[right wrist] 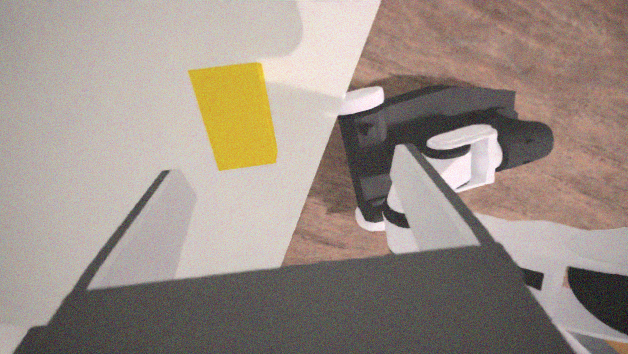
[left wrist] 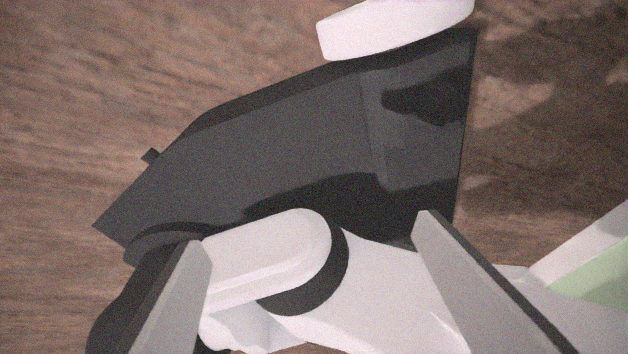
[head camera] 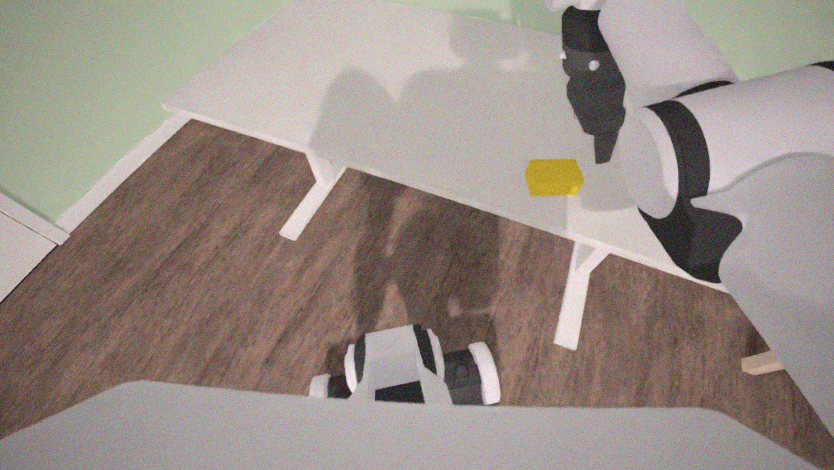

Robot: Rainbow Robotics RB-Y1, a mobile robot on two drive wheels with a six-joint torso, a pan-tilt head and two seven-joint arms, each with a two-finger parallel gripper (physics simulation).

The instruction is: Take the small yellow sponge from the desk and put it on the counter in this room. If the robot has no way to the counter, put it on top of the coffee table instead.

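Places are measured from the robot's base along level axes (x ahead, y left, z up), in metres.
Pixels of known places: left gripper, fingertip midpoint: (left wrist: 313, 237); right gripper, fingertip midpoint: (right wrist: 291, 171) (head camera: 590, 138).
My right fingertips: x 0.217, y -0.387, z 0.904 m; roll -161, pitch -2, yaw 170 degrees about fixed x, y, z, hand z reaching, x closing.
Ahead of a thing's pixels: the offset from my right fingertips to its top centre. "pt": to the spot under its first point. Level surfaces: height alone.
The small yellow sponge {0.054 m ahead, 0.013 m right, 0.138 m down} (head camera: 553, 176) (right wrist: 237, 117) lies flat on the white desk {0.183 m down} (head camera: 245, 75) (right wrist: 75, 125), near its front edge. My right gripper (head camera: 602, 152) (right wrist: 291, 171) is open and empty above the desk. In the head view its visible finger is close to the right of the sponge; in the right wrist view the sponge lies beyond the fingertips, nearer the left finger. My left gripper (left wrist: 313, 237) is open and empty, with my own base and floor beneath it; it does not show in the head view. The counter and coffee table do not show as such.
Desk legs (head camera: 570, 303) (head camera: 300, 218) stand on the brown wood floor {0.903 m down} (head camera: 175, 262) under the front edge. A green wall (head camera: 75, 75) is behind. A white panel (head camera: 20, 251) is at the left edge and a pale wooden piece {pt 0.434 m back, 0.885 m right, 0.812 m down} (head camera: 761, 363) at the lower right. My base (right wrist: 440, 115) is beside the desk.
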